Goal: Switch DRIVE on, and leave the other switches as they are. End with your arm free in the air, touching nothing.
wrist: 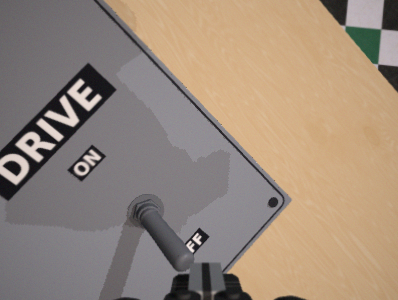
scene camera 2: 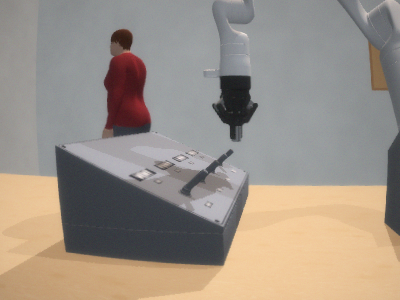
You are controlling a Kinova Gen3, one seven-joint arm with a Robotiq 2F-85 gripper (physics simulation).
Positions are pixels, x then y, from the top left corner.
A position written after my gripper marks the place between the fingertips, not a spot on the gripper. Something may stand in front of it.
Labels:
My gripper shows in the wrist view (205,284) and in scene camera 2 (236,141).

